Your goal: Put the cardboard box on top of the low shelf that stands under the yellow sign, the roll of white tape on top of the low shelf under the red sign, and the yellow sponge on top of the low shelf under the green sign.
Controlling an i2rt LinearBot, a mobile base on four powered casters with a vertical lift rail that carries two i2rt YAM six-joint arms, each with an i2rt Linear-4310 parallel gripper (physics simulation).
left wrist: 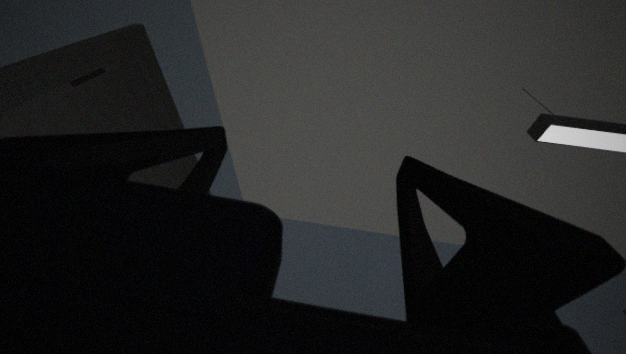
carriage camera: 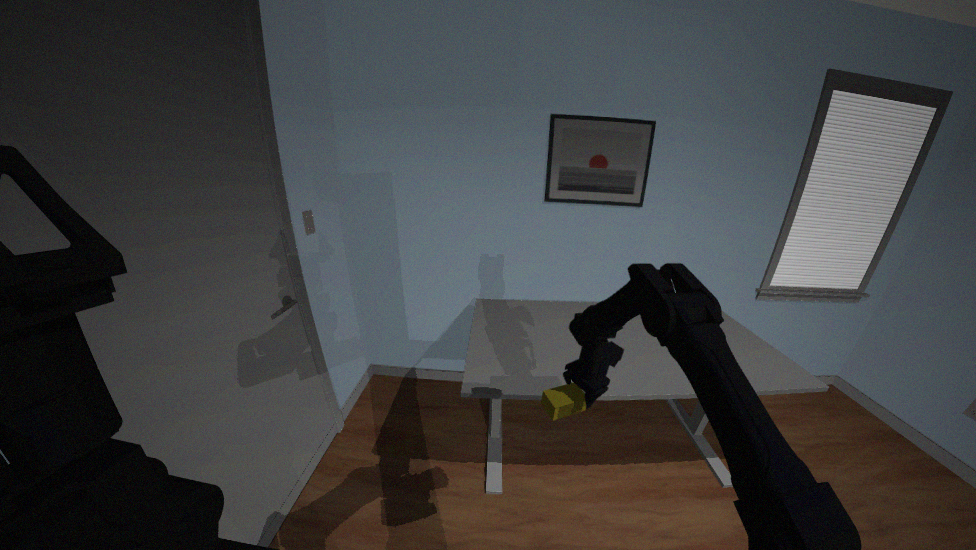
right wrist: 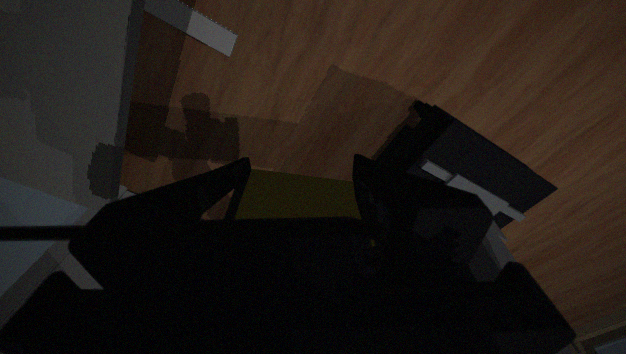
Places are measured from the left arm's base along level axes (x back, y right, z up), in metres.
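Pixels of known places: left gripper, fingertip midpoint: (left wrist: 312, 151); right gripper, fingertip midpoint: (right wrist: 302, 165).
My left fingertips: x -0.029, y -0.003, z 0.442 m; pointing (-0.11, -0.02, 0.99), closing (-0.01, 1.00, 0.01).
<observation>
Behind a point stands the place of what it marks.
The yellow sponge (carriage camera: 564, 401) {x -0.422, y 0.507, z -0.115 m} (right wrist: 300, 195) {x -0.466, y 0.561, z -0.143 m} is held between the fingers of my right gripper (carriage camera: 580, 394) {x -0.469, y 0.566, z -0.161 m} (right wrist: 302, 165) {x -0.469, y 0.566, z -0.161 m}, which is shut on it. In the carriage camera it hangs in the air, at the near edge of the grey table in the picture. My left gripper (left wrist: 312, 151) {x -0.029, y -0.003, z 0.442 m} is open with nothing between its fingers; it points up toward the ceiling, and part of it shows at the far left of the carriage camera. The cardboard box, the white tape, the low shelves and the coloured signs do not show in these views.
A grey table (carriage camera: 751, 362) {x -0.807, y 1.506, z -0.327 m} with white legs stands ahead against the blue wall. A grey door (carriage camera: 170, 170) {x -0.609, y -0.597, z 0.440 m} is at the left. A framed picture (carriage camera: 601, 184) {x -1.437, y 0.900, z 0.358 m} and a window (carriage camera: 853, 191) {x -1.380, y 2.527, z 0.448 m} are on the walls. Part of the dark mobile base (right wrist: 490, 165) {x 0.242, y 0.511, z -0.748 m} shows in the right wrist view.
</observation>
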